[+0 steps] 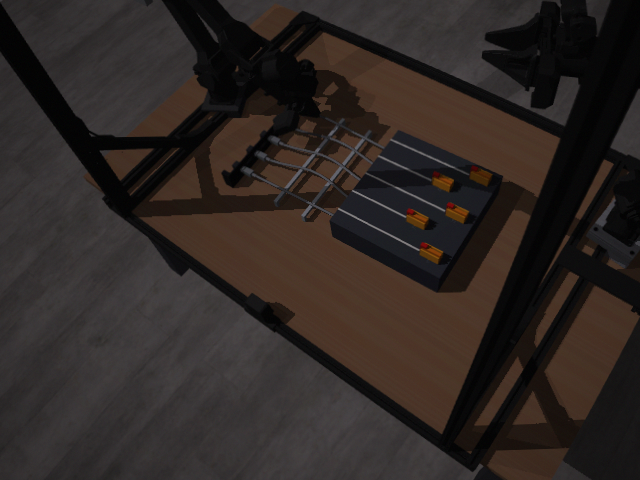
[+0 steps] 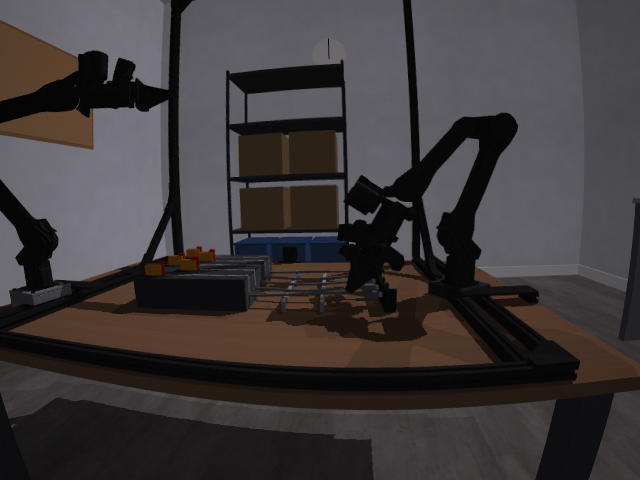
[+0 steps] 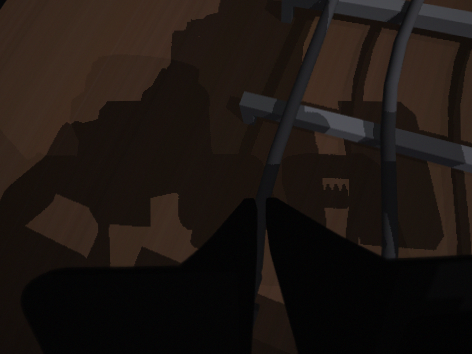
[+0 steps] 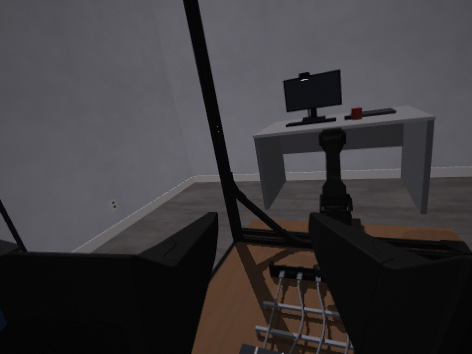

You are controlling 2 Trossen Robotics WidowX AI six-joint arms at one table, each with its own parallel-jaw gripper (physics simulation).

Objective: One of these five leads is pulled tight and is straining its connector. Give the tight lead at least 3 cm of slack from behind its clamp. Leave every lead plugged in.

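Places are measured from the left arm's base along level axes (x ahead, y left, z up), in centimetres.
Where they show: left gripper, fingertip midpoint: (image 1: 318,115) (image 2: 348,292) (image 3: 259,208); right gripper, fingertip midpoint: (image 1: 483,45) (image 2: 170,94) (image 4: 263,221); left arm's base, origin of the base link: (image 1: 224,95) (image 2: 459,282); right arm's base, origin of the base link: (image 1: 623,227) (image 2: 40,286).
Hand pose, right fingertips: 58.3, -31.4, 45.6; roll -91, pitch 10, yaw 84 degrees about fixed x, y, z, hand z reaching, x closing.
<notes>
Each offset is from my right fingertips to the top centre of the thing, as dx, dy, dz. "spot": to the spot under its first point.
The outermost grey lead @[spot: -23.7, +21.0, -45.3] (image 1: 354,132) (image 3: 302,82) runs over the rails to the dark block. My left gripper (image 1: 318,114) (image 2: 351,290) (image 3: 259,208) is shut on this lead, near the connector strip, and the lead bends slightly at the fingertips. A neighbouring lead @[spot: -28.7, +19.2, -45.7] (image 3: 389,100) passes to the right of the fingers. Three plugs (image 1: 273,140) (image 1: 261,155) (image 1: 247,170) sit in the black connector strip (image 1: 235,176) (image 2: 389,300); the arm hides the others. Several orange clamps with red tops, one of them the farthest clamp @[+4.2, +6.5, -39.4] (image 1: 480,176), sit on the dark block @[-8.0, +1.6, -41.8] (image 1: 382,254) (image 2: 191,293). My right gripper (image 1: 484,45) (image 2: 168,94) (image 4: 263,221) is open, high up and away.
Two raised grey rails, the nearer one to the strip (image 1: 289,186) (image 3: 350,127) among them, cross under the leads. A black frame (image 2: 258,373) borders the table, with upright posts. A shelf unit (image 2: 286,177) and a desk (image 4: 345,125) stand beyond.
</notes>
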